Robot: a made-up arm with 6 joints.
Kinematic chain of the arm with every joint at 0, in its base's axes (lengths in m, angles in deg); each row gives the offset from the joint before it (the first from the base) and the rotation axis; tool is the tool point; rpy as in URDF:
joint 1: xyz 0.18 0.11 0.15 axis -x
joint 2: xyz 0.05 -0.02 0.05 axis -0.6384 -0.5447 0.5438
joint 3: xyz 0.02 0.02 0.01 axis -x
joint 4: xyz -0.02 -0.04 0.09 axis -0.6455 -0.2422 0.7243
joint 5: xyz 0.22 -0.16 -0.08 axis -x
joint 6: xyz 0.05 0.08 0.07 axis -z
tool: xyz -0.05 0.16 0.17 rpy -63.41 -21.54 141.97
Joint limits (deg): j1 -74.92..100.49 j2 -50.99..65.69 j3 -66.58..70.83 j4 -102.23..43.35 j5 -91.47..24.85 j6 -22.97..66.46
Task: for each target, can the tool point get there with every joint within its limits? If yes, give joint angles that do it. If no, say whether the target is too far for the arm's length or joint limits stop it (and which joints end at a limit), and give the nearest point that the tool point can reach.
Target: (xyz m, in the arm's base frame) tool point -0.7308 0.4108 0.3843
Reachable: no: too far | nearest point -0.2203 0.2392 0.3545 | short by 0.539 m
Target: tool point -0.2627 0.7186 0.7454
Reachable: no: too far | nearest point -0.0156 0.5202 0.5513 | short by 0.372 m
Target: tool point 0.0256 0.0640 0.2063
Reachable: no: joint limits stop it (at a limit: joint 1, joint 2, joint 4, joint 6) | nearest point -0.0130 0.0137 0.2367 | short by 0.070 m
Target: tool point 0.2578 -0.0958 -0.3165
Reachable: yes | joints -59.00 3.94 -19.01 -47.38 -81.12 13.06
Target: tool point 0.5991 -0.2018 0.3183
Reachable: yes | joints -28.94 -2.21 -30.29 4.38 -15.48 54.42
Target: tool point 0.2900 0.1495 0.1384
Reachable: no: joint limits stop it (at a limit: joint 2, joint 3, joint 4, joint 5, joint 6) | nearest point 0.3115 0.2322 0.1141 | short by 0.089 m
